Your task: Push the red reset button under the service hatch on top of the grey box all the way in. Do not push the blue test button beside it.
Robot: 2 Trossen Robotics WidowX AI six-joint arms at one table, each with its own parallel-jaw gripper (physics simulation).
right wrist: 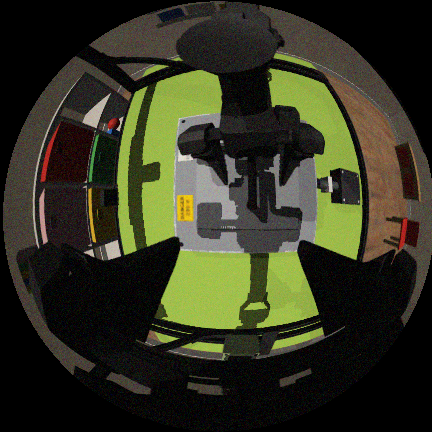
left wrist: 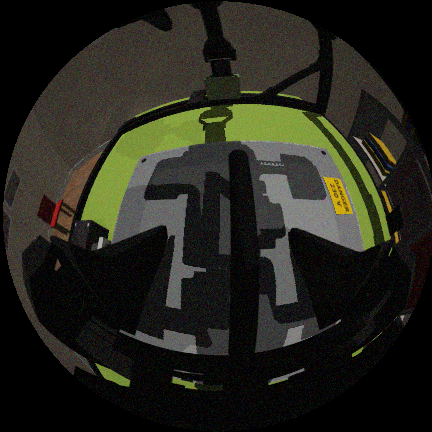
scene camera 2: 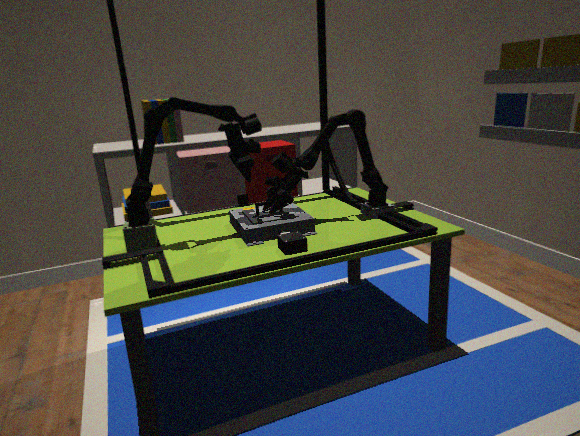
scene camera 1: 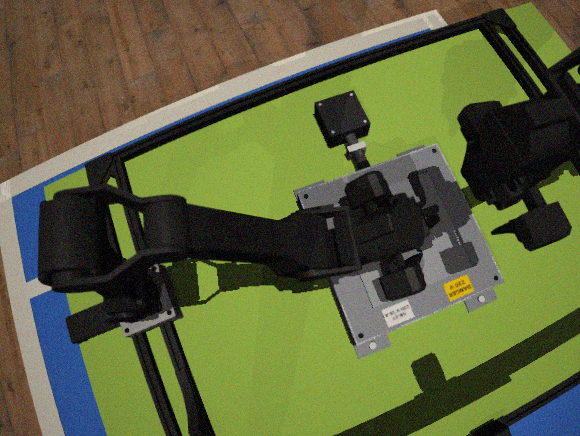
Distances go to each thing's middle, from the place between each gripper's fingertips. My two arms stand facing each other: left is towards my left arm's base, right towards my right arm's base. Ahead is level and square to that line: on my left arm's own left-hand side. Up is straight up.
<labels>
I see the service hatch (scene camera 1: 444,255) 1 cm behind my left hand, 1 cm to the left of it and 1 cm above it.
Right now my right hand is 10 mm short of the service hatch, 80 mm to the right of it and 120 mm above it.
</labels>
